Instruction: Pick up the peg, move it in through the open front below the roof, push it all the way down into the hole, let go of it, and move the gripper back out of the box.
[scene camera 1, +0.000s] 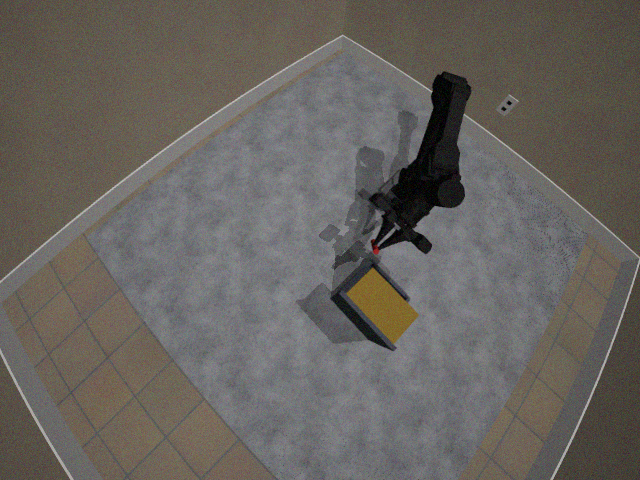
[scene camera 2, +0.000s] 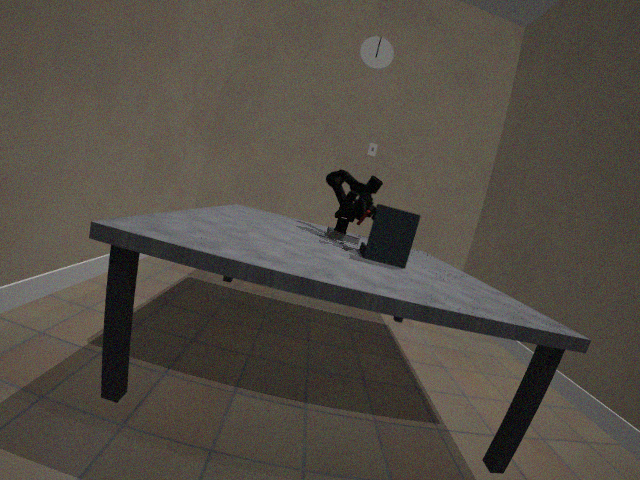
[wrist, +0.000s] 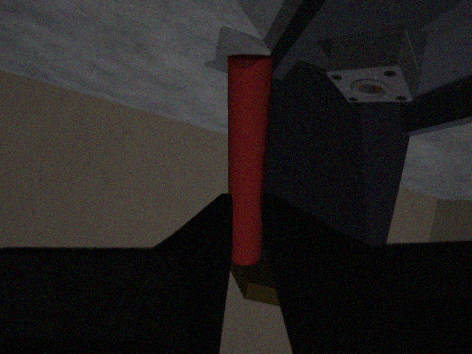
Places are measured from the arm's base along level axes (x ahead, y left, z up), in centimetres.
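Pixels of known places: gripper, fingertip midpoint: (scene camera 1: 375, 247) (scene camera 2: 365, 215) (wrist: 246, 204); arm's base at its link origin: (scene camera 1: 403, 191) (scene camera 2: 339, 231).
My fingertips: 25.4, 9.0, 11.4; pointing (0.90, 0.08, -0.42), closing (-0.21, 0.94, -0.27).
Observation:
For each thing: its top centre in the pictures, then the offset to it from my fingertips, as dx, dy, dz. "spot": a spot on its surface instead. Level surfaces: height alone.
- red peg at its top centre: (wrist: 220, 270) (scene camera 1: 378, 242) (scene camera 2: 365, 209) -0.5, -0.4, +2.5
- box at its top centre: (wrist: 340, 314) (scene camera 1: 393, 293) (scene camera 2: 394, 209) +6.1, +10.2, +5.5
- yellow roof at a spot on its surface: (wrist: 262, 294) spot: +5.7, +4.2, +5.0
- grey socket block at its top centre: (wrist: 368, 91) +7.7, +9.4, -10.6
- round hole at a spot on its surface: (wrist: 371, 88) spot: +8.4, +10.0, -11.4
- grey table at its surface level: dz -14.7
My gripper (scene camera 1: 377, 246) (wrist: 246, 204) is shut on the red peg (scene camera 1: 375, 250) (scene camera 2: 363, 217) (wrist: 247, 145). The peg is held above the table, just outside the box, and looks tilted in the scene camera 2 view. The box (scene camera 2: 392, 236) has dark walls and a yellow roof (scene camera 1: 382, 304) (wrist: 262, 294). In the wrist view the grey socket block (wrist: 370, 52) shows inside the box at the upper right, with a round hole (wrist: 371, 88) in its pale plate. The peg stands apart from the block, to its left in that view. The box hides the block in the scene camera 2 view.
The box's dark side wall (scene camera 1: 361, 321) stands beside the roof. The arm (scene camera 1: 444, 139) reaches in from the back of the grey table (scene camera 1: 248, 335) (scene camera 2: 248, 248). The roof's edge shows beyond the peg's lower end in the wrist picture, between the fingers.

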